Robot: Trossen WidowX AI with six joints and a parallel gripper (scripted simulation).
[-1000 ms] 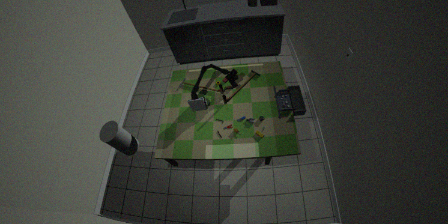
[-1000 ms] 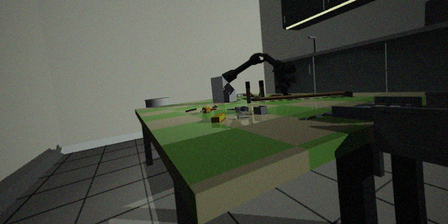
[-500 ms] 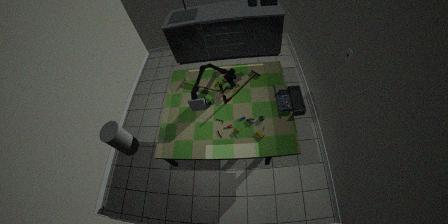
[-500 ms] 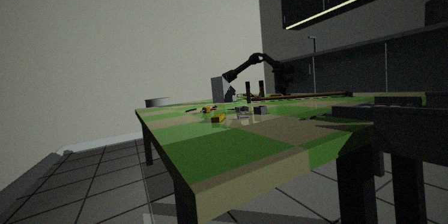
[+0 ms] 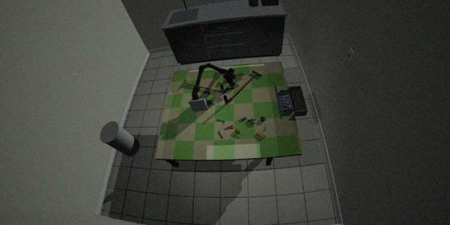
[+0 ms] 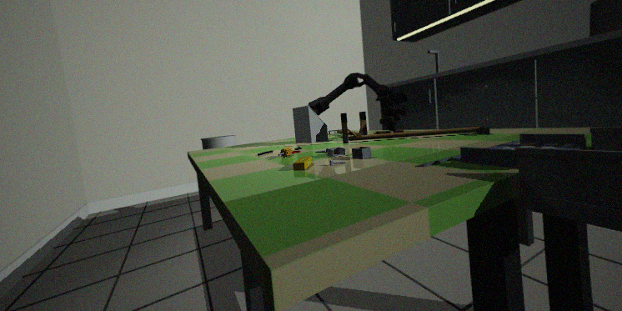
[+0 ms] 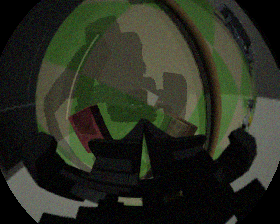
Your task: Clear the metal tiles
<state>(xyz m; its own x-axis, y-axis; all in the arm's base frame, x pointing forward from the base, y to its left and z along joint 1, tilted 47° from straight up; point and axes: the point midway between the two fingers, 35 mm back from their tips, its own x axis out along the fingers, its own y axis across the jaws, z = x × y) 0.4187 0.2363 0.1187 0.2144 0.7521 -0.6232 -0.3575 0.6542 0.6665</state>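
Now: the red block 80 mm to the left of my gripper tip, 50 mm behind it and 10 mm above it. Round my gripper tip: yellow ring (150 mm behind, 40 mm to the left); then long scraper (120 mm ahead, 90 mm to the right, 60 mm above); then blue piece (510 mm to the right, 60 mm ahead).
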